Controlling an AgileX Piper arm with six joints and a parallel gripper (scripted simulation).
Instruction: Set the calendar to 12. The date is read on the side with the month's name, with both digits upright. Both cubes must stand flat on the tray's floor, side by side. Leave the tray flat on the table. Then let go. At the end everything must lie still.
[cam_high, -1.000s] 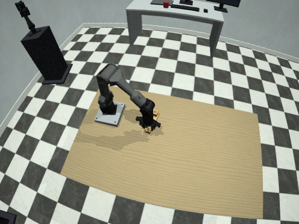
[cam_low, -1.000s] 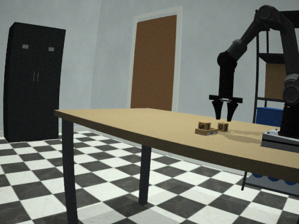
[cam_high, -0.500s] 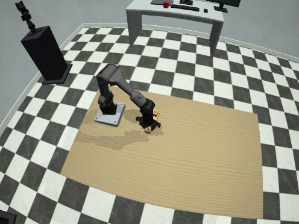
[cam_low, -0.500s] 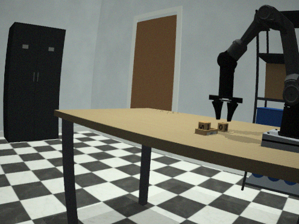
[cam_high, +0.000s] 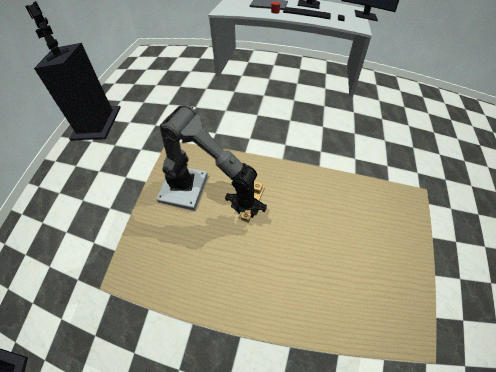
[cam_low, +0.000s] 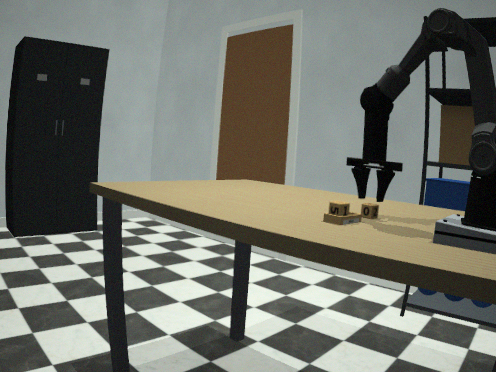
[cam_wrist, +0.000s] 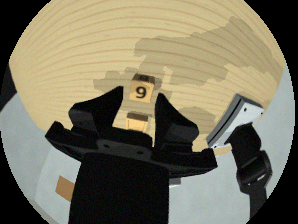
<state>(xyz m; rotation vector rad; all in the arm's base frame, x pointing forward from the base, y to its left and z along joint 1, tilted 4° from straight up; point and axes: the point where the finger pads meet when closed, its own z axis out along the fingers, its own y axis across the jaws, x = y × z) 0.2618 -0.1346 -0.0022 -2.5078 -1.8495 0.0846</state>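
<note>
The wooden tray is 11 cm to the left of my hand, 4 cm below it and 3 cm ahead of it.
</note>
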